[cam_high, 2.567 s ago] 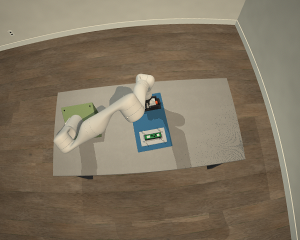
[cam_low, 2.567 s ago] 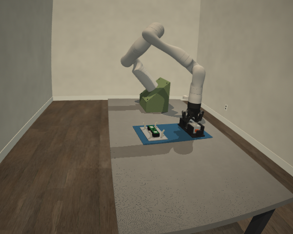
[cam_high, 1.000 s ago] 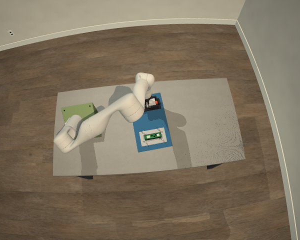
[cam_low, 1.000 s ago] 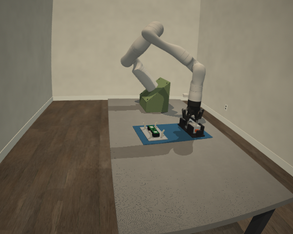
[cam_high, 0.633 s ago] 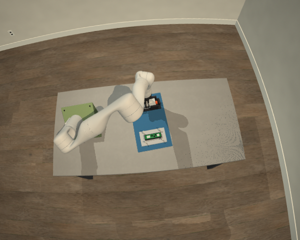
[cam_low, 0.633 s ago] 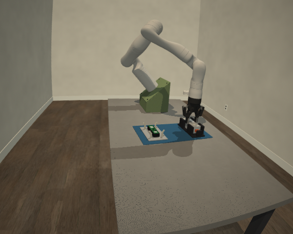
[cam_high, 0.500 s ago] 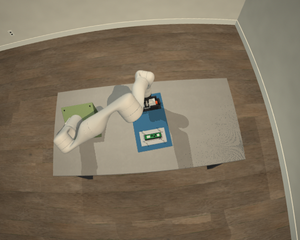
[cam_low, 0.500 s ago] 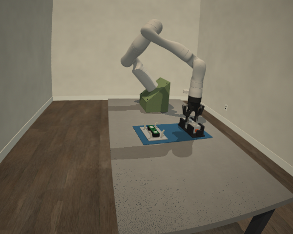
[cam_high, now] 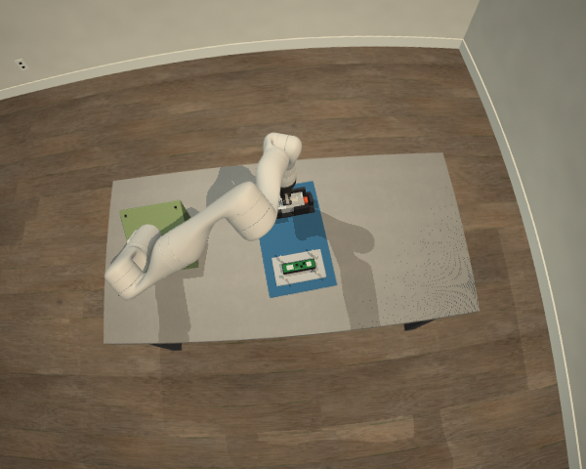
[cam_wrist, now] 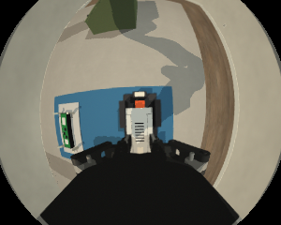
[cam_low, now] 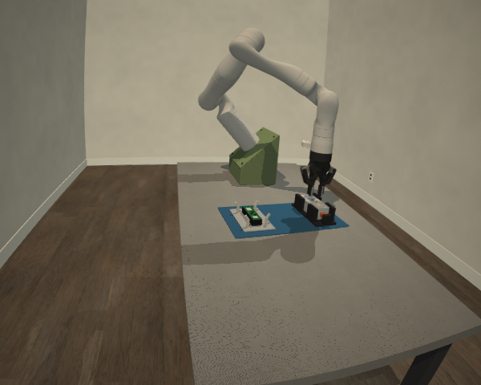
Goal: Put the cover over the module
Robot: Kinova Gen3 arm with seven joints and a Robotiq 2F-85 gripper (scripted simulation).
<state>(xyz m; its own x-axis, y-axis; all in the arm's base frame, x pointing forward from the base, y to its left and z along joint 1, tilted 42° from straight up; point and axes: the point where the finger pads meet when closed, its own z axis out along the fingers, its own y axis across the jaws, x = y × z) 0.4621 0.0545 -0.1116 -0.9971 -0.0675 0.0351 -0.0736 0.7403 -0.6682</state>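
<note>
The white cover is 60 mm below my hand.
</note>
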